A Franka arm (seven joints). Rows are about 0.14 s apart.
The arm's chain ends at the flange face. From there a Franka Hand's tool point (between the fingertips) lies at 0.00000 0.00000 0.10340 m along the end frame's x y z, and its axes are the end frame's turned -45 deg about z.
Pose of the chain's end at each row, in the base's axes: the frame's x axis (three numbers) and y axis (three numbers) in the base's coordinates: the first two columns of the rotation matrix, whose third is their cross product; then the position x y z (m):
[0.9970 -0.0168 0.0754 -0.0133 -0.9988 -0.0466 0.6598 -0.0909 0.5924]
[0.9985 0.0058 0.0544 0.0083 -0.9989 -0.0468 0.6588 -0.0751 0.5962]
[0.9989 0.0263 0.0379 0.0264 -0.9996 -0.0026 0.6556 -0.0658 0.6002]
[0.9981 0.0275 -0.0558 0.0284 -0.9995 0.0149 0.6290 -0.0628 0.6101]
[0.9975 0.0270 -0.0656 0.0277 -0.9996 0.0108 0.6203 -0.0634 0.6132]
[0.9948 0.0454 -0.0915 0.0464 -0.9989 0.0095 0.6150 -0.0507 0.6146]
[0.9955 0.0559 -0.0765 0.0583 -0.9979 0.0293 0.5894 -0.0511 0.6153]
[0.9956 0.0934 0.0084 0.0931 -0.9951 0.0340 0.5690 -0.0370 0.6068]
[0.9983 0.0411 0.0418 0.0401 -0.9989 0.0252 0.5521 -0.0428 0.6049]
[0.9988 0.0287 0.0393 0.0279 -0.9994 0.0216 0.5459 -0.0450 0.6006]
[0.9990 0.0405 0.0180 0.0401 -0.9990 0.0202 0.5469 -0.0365 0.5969]
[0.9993 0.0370 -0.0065 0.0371 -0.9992 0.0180 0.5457 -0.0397 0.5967]
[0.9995 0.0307 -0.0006 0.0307 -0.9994 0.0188 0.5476 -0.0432 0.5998]
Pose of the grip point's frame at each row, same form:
[0.7144 0.6944 0.0863 0.6956 -0.7181 0.0204 0.6677 -0.0862 0.4894]
[0.7002 0.7104 0.0716 0.7119 -0.7022 0.0054 0.6644 -0.0702 0.4931]
[0.6877 0.7254 0.0286 0.7250 -0.6882 0.0250 0.6595 -0.0654 0.4969]
[0.6857 0.7262 -0.0500 0.7258 -0.6873 -0.0289 0.6233 -0.0645 0.5069]
[0.6858 0.7259 -0.0540 0.7249 -0.6877 -0.0387 0.6135 -0.0647 0.5100]
[0.6706 0.7384 -0.0714 0.7362 -0.6742 -0.0580 0.6056 -0.0521 0.5116]
[0.6627 0.7451 -0.0748 0.7451 -0.6661 -0.0334 0.5817 -0.0546 0.5122]
[0.6382 0.7697 -0.0181 0.7698 -0.6376 0.0300 0.5702 -0.0404 0.5035]
[0.6775 0.7354 0.0117 0.7343 -0.6773 0.0474 0.5565 -0.0452 0.5016]
[0.6865 0.7270 0.0125 0.7260 -0.6864 0.0431 0.5500 -0.0471 0.4973]
[0.6780 0.7350 -0.0016 0.7348 -0.6778 0.0270 0.5488 -0.0385 0.4935]
[0.6804 0.7327 -0.0173 0.7328 -0.6804 0.0081 0.5451 -0.0416 0.4933]
[0.6850 0.7284 -0.0137 0.7285 -0.6850 0.0129 0.5476 -0.0451 0.4964]

